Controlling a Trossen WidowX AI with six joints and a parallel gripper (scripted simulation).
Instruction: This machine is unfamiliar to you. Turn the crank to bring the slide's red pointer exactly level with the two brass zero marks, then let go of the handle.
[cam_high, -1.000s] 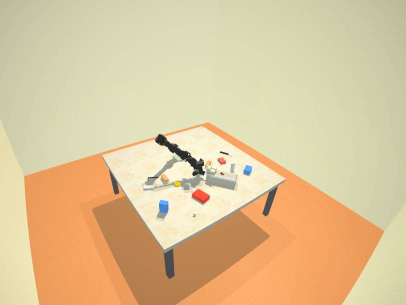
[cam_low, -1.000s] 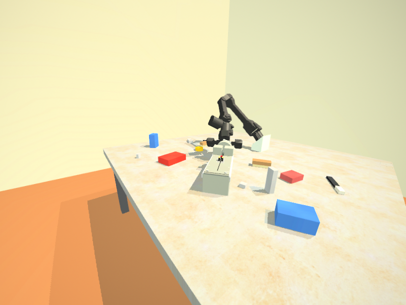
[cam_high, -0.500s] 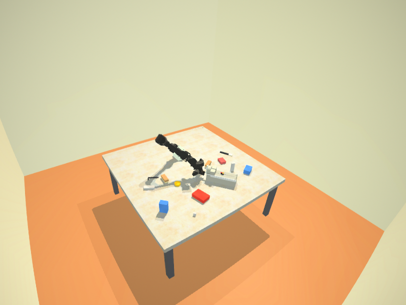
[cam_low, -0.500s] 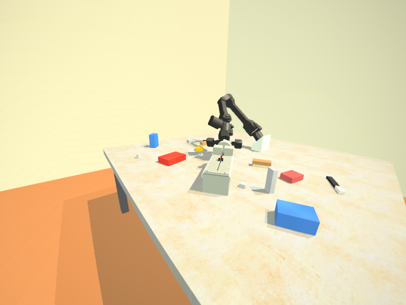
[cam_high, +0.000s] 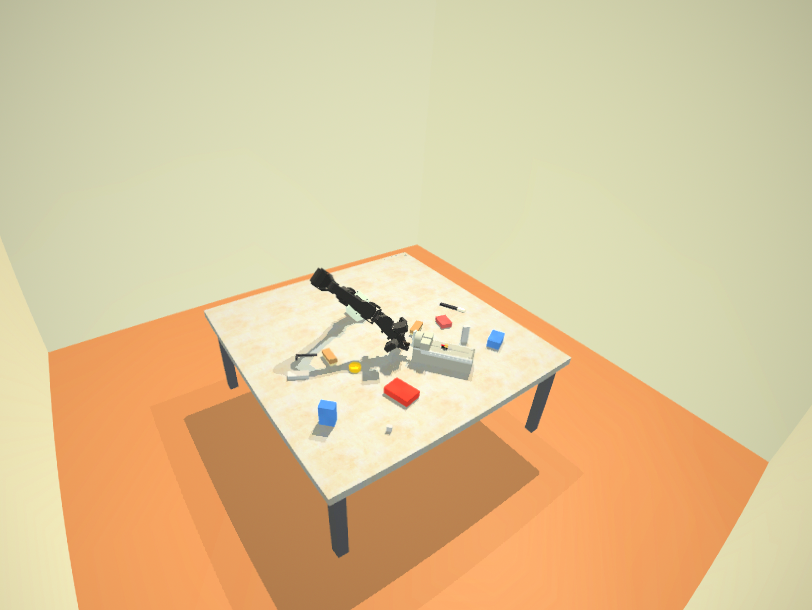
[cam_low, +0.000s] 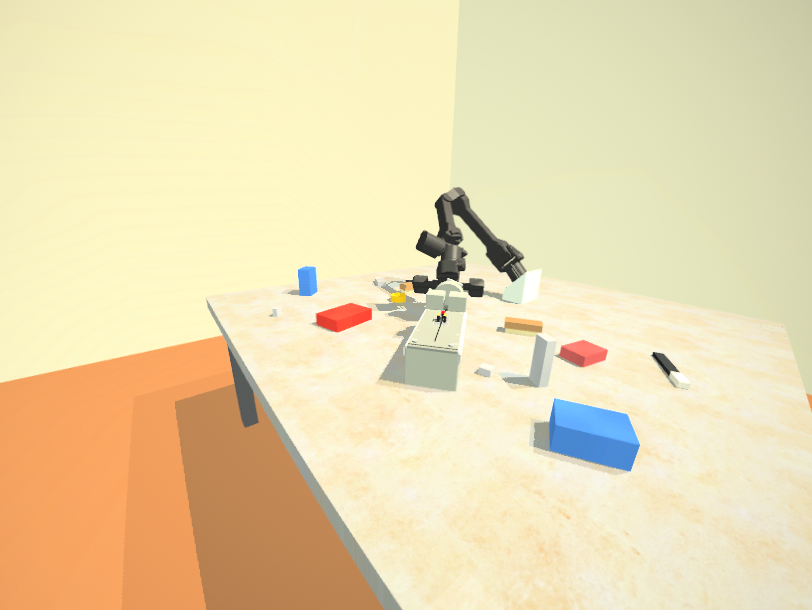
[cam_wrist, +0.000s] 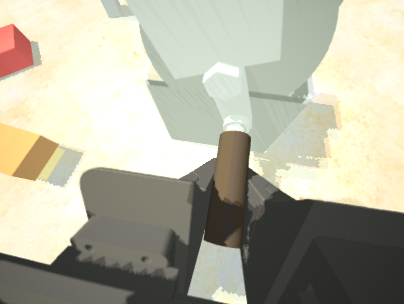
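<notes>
Right now my gripper tip is 4 cm below the crank. From my gripper tip the other things lie so: brown crank handle 3 cm above, 1 cm to the right, 1 cm behind; then red pointer 11 cm ahead, 10 cm to the left, 5 cm above; then yellow disc 25 cm to the right, 4 cm behind, 2 cm below.
</notes>
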